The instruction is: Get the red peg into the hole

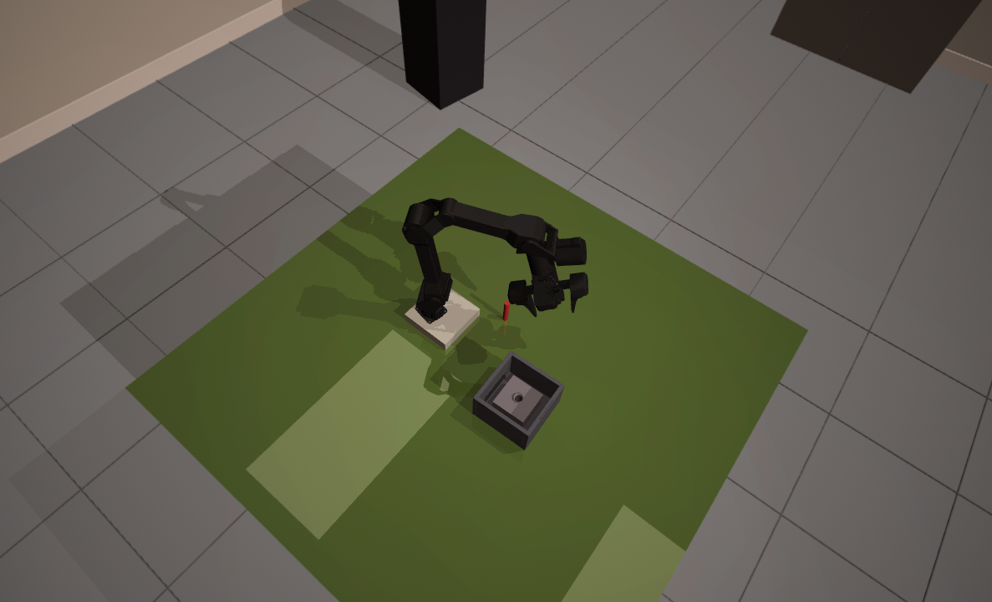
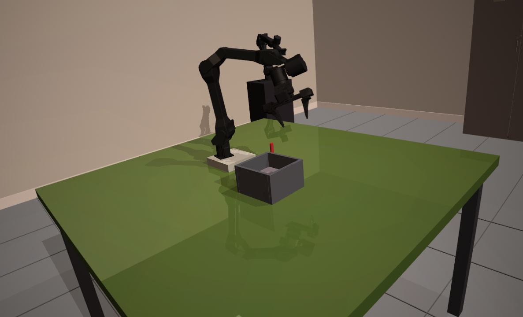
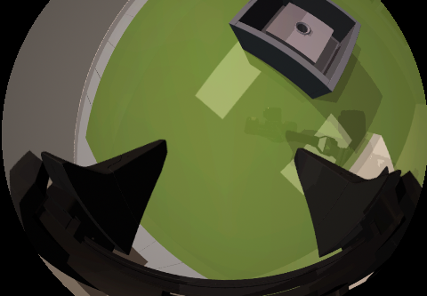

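Now: the red peg 140 mm below my gripper tip, 140 mm behind it and 20 mm to the right of it. The rest, counted from my gripper tip: plate: 170 mm to the right, 140 mm below, 70 mm ahead; dark box: 170 mm to the right, 160 mm below, 70 mm ahead.
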